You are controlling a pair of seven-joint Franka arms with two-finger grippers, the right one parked.
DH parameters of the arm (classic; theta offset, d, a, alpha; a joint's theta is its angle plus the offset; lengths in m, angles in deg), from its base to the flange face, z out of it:
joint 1: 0 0.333 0 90
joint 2: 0 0 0 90
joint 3: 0 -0.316 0.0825 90
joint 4: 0 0 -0.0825 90
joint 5: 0 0.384 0 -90
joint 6: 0 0 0.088 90
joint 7: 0 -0.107 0 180
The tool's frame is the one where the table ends.
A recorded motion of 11 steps. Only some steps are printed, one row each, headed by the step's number.
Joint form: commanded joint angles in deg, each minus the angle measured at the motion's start. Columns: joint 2, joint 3, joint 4, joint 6, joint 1, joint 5, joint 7.
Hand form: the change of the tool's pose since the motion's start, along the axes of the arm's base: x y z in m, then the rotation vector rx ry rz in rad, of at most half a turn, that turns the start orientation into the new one. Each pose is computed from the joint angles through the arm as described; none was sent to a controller.
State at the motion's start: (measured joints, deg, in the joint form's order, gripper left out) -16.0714 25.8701 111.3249 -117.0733 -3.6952 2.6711 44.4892
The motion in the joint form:
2: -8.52 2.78 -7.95 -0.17 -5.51 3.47 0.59
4: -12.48 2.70 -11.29 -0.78 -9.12 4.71 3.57
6: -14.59 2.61 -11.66 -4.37 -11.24 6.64 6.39
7: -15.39 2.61 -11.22 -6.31 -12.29 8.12 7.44
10: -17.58 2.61 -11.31 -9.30 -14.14 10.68 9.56
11: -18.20 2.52 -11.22 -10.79 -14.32 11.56 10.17
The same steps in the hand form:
2: -0.0061 -0.0829 -0.0184 -0.0343 0.0003 -0.1438
4: -0.0131 -0.1192 -0.0328 -0.0404 0.0019 -0.1528
6: -0.0203 -0.1409 -0.0473 -0.0497 -0.0330 -0.1509
7: -0.0273 -0.1508 -0.0562 -0.0490 -0.0525 -0.1651
10: -0.0377 -0.1691 -0.0741 -0.0514 -0.0785 -0.1832
11: -0.0374 -0.1713 -0.0793 -0.0572 -0.0938 -0.1824

